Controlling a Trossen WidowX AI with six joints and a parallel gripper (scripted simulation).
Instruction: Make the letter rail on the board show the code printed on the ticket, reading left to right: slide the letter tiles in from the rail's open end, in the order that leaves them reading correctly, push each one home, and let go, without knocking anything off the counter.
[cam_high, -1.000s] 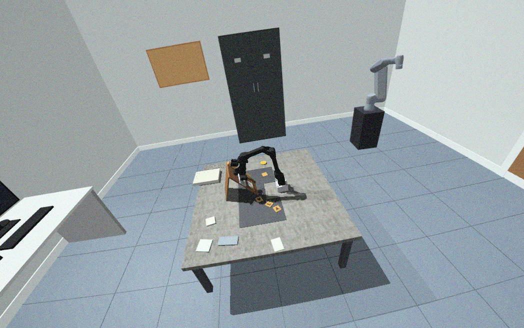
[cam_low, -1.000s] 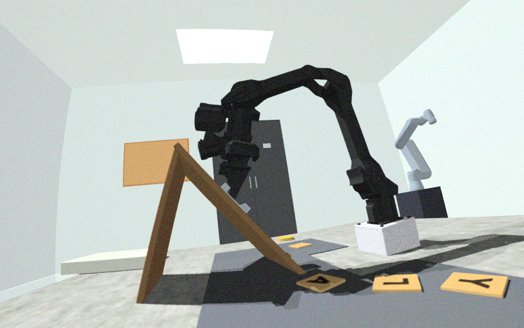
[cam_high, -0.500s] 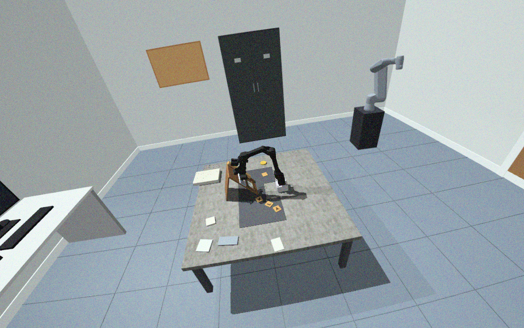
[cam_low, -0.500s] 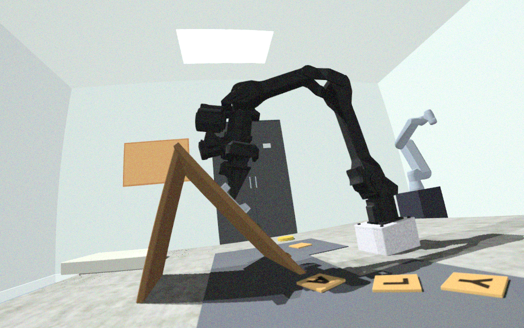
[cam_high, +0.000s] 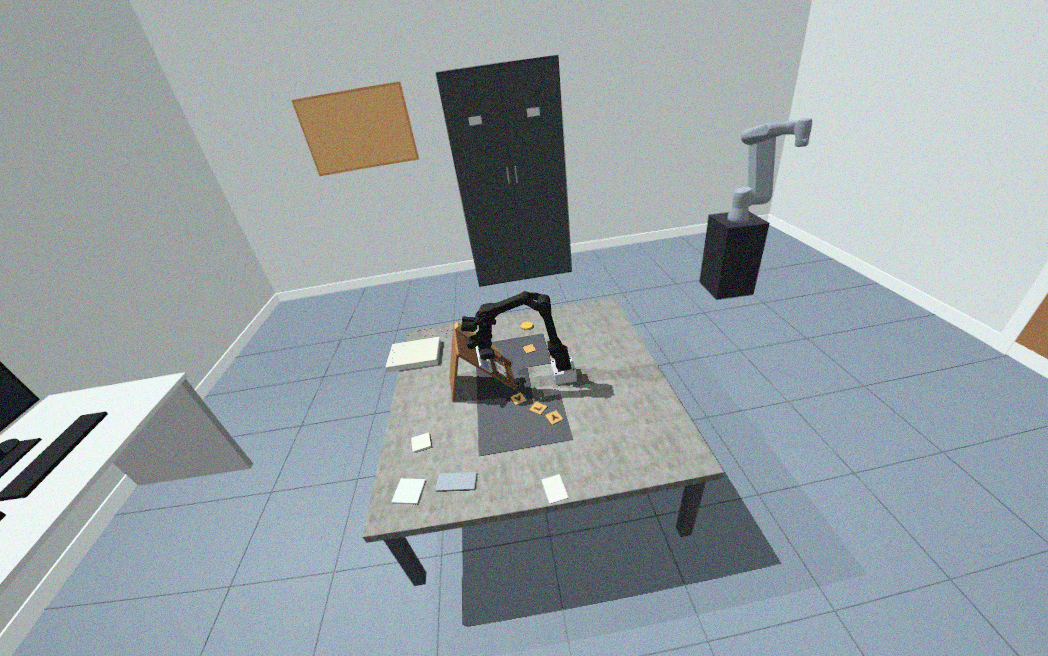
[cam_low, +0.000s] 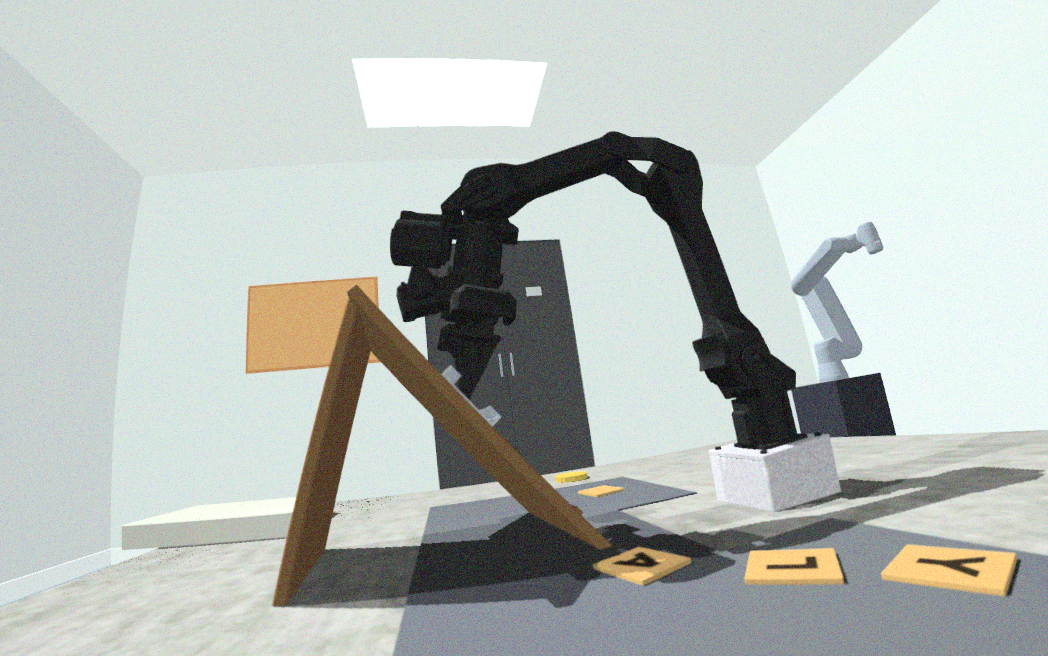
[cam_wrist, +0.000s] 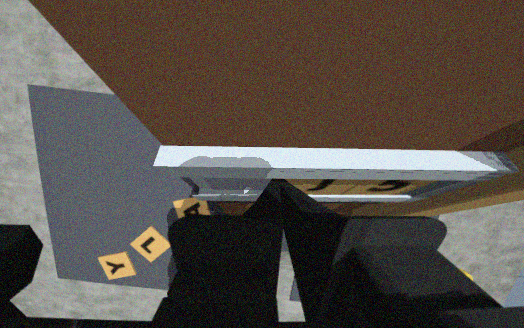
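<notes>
Now: gripper tip 10 mm short of the j tile and 30 mm to the left of it. The rest, counted from my gripper tip: white ticket: 60 mm behind, 30 mm to the right, 90 mm below; then dark mat: 160 mm behind, 10 mm to the left, 160 mm below; then orange tile marked 5: 20 mm ahead, 90 mm to the right.
</notes>
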